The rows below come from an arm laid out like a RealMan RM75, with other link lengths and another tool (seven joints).
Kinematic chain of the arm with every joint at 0, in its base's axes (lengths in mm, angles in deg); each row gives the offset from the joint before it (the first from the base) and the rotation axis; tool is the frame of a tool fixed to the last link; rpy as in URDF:
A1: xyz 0 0 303 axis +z
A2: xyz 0 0 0 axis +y
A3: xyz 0 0 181.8 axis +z
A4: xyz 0 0 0 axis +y
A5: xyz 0 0 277.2 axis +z
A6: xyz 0 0 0 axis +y
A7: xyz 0 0 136.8 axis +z
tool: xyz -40 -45 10 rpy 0 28.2 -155.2
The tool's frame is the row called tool.
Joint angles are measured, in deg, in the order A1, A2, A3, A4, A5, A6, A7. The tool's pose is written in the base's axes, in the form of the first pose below.
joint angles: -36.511 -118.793 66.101 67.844 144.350 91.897 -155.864
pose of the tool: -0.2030, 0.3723, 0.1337, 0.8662, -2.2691, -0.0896
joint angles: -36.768 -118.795 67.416 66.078 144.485 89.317 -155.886
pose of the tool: -0.2061, 0.3758, 0.1252, 0.8633, -2.2623, -0.1058
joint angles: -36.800 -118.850 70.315 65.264 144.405 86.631 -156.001
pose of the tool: -0.2040, 0.3794, 0.1144, 0.8281, -2.2548, -0.1272
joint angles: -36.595 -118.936 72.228 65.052 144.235 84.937 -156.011
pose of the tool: -0.2025, 0.3812, 0.1076, 0.8039, -2.2533, -0.1417
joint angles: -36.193 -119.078 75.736 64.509 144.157 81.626 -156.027
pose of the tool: -0.2010, 0.3841, 0.0950, 0.7607, -2.2473, -0.1709
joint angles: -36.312 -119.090 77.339 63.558 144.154 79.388 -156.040
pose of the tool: -0.2014, 0.3866, 0.0879, 0.7440, -2.2444, -0.1908
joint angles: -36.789 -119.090 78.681 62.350 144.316 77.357 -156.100
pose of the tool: -0.2015, 0.3895, 0.0813, 0.7276, -2.2391, -0.2086
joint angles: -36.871 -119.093 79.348 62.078 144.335 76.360 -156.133
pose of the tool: -0.2010, 0.3910, 0.0788, 0.7189, -2.2392, -0.2208
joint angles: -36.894 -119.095 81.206 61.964 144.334 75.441 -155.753
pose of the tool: -0.1987, 0.3915, 0.0732, 0.6788, -2.2342, -0.2257
